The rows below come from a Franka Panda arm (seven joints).
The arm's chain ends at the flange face. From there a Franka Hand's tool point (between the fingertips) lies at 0.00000 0.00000 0.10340 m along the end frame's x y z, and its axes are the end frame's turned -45 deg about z.
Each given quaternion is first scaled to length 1.
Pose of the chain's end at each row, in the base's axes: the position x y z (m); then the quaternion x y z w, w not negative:
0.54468, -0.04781, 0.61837, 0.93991, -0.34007, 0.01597, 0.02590
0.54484, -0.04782, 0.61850, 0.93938, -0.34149, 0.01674, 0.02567
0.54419, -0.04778, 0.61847, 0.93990, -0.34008, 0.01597, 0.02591
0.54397, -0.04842, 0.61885, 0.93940, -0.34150, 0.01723, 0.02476
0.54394, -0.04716, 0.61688, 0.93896, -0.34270, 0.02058, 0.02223
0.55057, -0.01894, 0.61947, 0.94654, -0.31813, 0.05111, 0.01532
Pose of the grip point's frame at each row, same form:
0.54596, -0.05397, 0.51516, 0.99850, 0.04550, 0.00484, 0.03004
0.54628, -0.05399, 0.51529, 0.99856, 0.04399, 0.00564, 0.03012
0.54547, -0.05394, 0.51526, 0.99850, 0.04549, 0.00484, 0.03005
0.54557, -0.05445, 0.51564, 0.99858, 0.04399, 0.00644, 0.02947
0.54636, -0.05294, 0.51367, 0.99863, 0.04271, 0.01051, 0.02841
0.55957, -0.02530, 0.51666, 0.99624, 0.06831, 0.04136, 0.03371

